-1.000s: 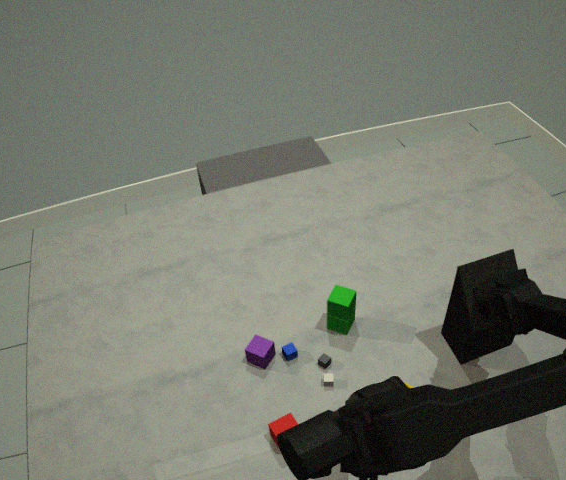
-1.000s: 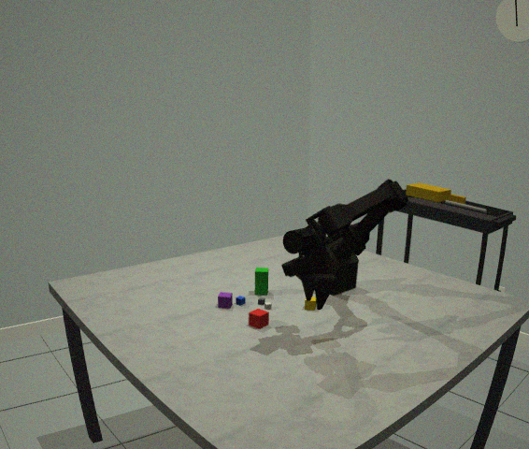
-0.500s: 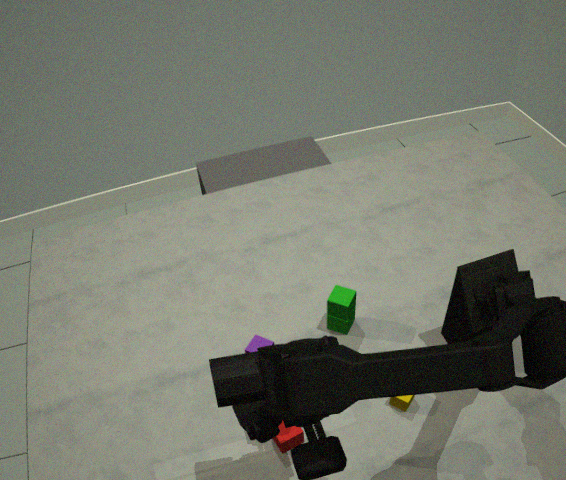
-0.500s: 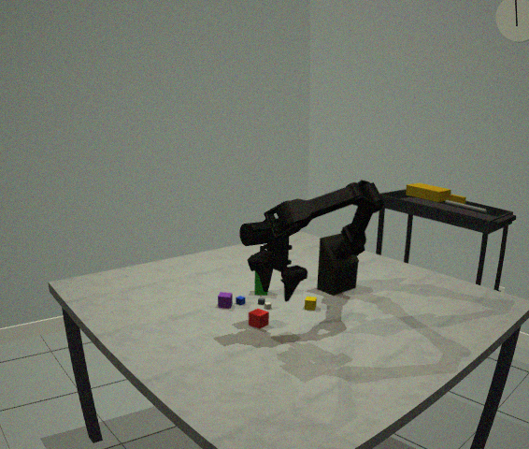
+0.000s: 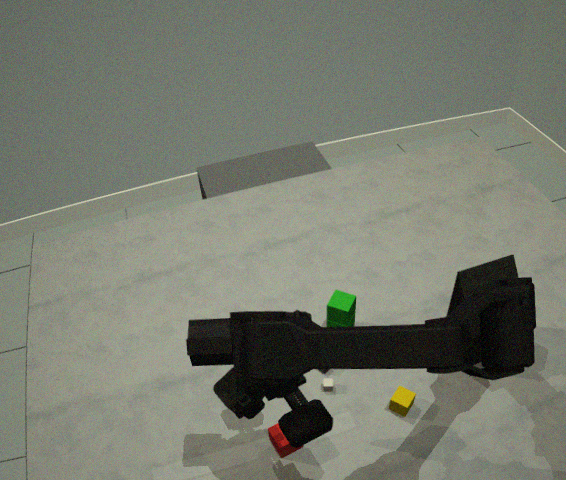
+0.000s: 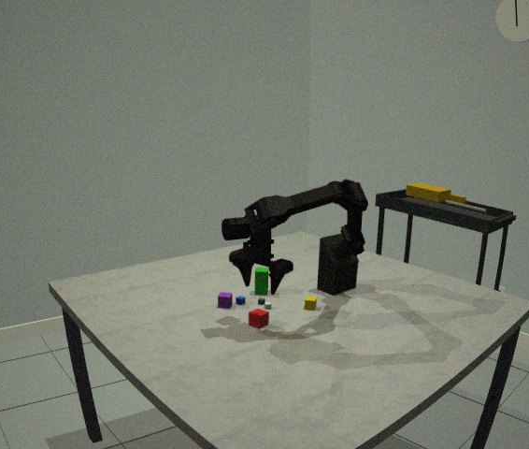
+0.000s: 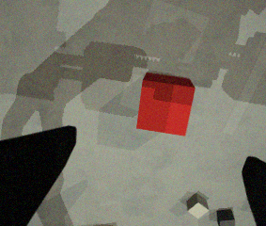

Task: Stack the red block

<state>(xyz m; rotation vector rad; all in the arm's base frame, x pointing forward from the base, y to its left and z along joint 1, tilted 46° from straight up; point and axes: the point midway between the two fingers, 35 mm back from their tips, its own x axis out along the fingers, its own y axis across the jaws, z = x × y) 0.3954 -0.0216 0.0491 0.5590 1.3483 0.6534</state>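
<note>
My gripper tip is 9 cm above the red block. Round my gripper tip: purple block (2 cm behind, 18 cm to the right, 9 cm below); pale block (11 cm behind, 7 cm to the right, 10 cm below); grey block (12 cm behind, 11 cm to the right, 10 cm below).
</note>
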